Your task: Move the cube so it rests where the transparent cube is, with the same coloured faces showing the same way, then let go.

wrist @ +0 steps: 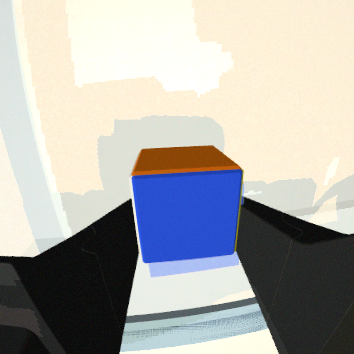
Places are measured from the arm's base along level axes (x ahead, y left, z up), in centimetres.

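Pixels of known places: gripper, between the fingertips: [181, 202].
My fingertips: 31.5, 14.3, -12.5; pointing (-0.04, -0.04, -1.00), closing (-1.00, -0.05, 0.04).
Observation:
Ahead of a thing's pixels: the offset from my fingertips to its top centre, as dx, dy, dz. "spot": to the spot under its first point.
The cube @(+0.1, -0.6, +2.7) [188, 217] is in the middle of the wrist view, with a blue face toward the camera, an orange face on its far upper side, and thin slivers of a white face at left and a yellow face at right. My gripper [181, 202] is shut on the cube, one black finger on each side. The transparent cube @(-0.2, +0.3, +2.3) [195, 268] shows as a pale blue strip just below the cube's lower edge, with a small pale blue sliver at its right edge. The rest of it is hidden behind the held cube.
A pale cream surface with bright patches and grey shadows lies behind the cube. A light grey-blue curved band @(spot: +7.8, -4.1, -1.3) [25, 120] runs down the left side. A dark curved line with a pale blue band @(spot: -0.2, +3.1, +4.3) [200, 325] crosses below, between the fingers.

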